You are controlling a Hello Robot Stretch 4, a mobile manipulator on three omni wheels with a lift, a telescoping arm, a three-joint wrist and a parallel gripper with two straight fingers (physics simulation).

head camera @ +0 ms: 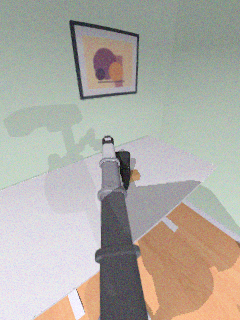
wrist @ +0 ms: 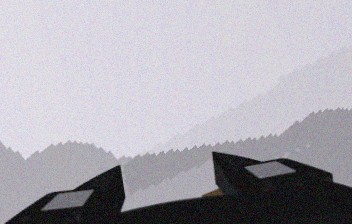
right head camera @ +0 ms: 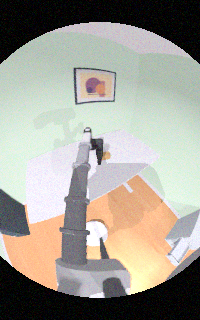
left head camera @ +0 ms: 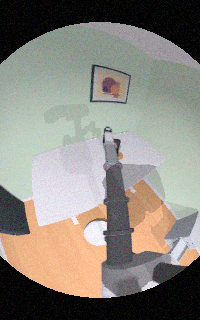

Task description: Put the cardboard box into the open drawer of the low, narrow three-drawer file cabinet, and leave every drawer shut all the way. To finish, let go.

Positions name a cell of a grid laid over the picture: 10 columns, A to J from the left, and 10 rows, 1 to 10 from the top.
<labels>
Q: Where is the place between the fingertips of my gripper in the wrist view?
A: E8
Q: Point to a framed picture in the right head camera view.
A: E3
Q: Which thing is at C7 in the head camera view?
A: A white desk.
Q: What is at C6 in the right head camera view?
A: A white desk.
</labels>
